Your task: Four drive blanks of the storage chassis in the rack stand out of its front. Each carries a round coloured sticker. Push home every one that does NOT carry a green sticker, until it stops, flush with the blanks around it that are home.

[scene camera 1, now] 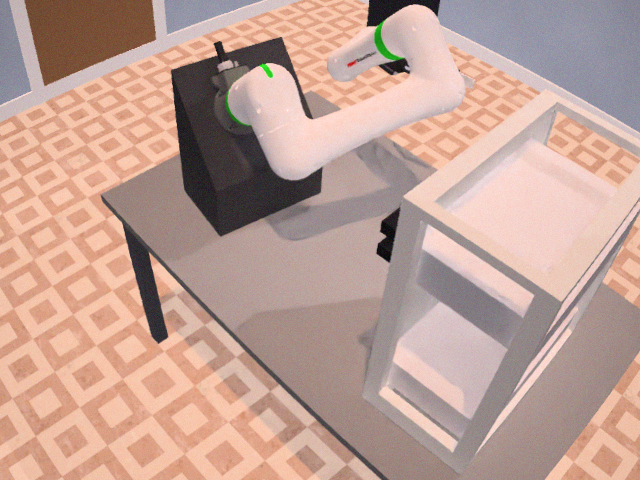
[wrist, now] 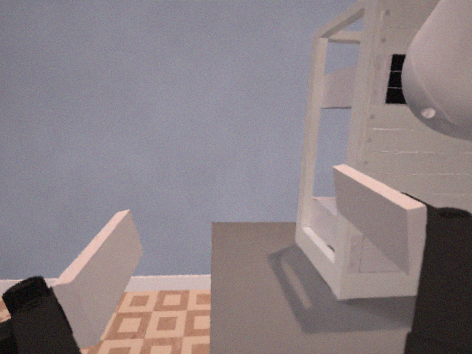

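Seen in the pictures: gripper, fingertip midpoint: (wrist: 236,209); arm's base, origin of the base link: (scene camera 1: 239,107).
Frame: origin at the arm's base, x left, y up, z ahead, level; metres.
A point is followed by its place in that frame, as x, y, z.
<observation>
The pale rack (scene camera 1: 392,310) @[-0.078, 0.051, 0.782] (wrist: 311,135) @[0.460, 0.039, 0.878] stands on the table, with its front turned away in the scene view and seen obliquely at the right of the wrist view. A dark section (wrist: 395,80) @[0.357, 0.159, 0.627] with thin light lines shows in the rack's front, partly covered by a white arm part. I cannot tell single drive blanks there, and no round stickers are visible. My gripper (wrist: 236,209) @[0.595, 0.031, 0.229] is open, its two pale pads wide apart with nothing between them. It is apart from the rack. In the scene view the arm mostly hides the gripper.
The grey table (scene camera 1: 310,279) @[0.002, -0.310, 0.391] (wrist: 245,280) @[0.616, -0.310, 0.677] carries the black arm base (scene camera 1: 206,139) @[-0.118, -0.037, 0.040] and the rack. The white arm (scene camera 1: 361,124) @[0.168, 0.089, 0.320] (wrist: 445,75) @[0.450, 0.123, 0.300] reaches above the table toward the rack's front side. Pale panels cover much of that front. A blue wall (wrist: 150,125) lies behind.
</observation>
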